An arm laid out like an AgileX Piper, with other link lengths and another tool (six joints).
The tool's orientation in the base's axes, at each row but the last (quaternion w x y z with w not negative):
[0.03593 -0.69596 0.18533 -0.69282]
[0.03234 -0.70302 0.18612 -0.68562]
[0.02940 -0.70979 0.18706 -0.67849]
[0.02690 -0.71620 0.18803 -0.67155]
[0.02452 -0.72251 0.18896 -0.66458]
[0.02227 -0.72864 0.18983 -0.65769]
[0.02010 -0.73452 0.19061 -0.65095]
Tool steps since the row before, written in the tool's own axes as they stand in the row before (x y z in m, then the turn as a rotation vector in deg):
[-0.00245 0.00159 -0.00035 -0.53 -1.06 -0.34]
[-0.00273 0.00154 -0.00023 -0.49 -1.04 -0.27]
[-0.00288 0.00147 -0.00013 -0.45 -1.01 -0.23]
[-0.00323 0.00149 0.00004 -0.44 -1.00 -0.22]
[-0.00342 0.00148 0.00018 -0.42 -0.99 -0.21]
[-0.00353 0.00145 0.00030 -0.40 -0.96 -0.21]
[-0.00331 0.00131 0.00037 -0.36 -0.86 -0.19]
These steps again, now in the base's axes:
[-0.00060 -0.00065 -0.00280 -0.10 1.22 -0.17]
[-0.00053 -0.00055 -0.00305 -0.03 1.17 -0.14]
[-0.00049 -0.00046 -0.00317 0.00 1.12 -0.11]
[-0.00040 -0.00040 -0.00351 0.01 1.11 -0.11]
[-0.00034 -0.00037 -0.00370 0.02 1.09 -0.09]
[-0.00029 -0.00033 -0.00380 0.01 1.06 -0.08]
[-0.00024 -0.00028 -0.00356 0.01 0.95 -0.07]

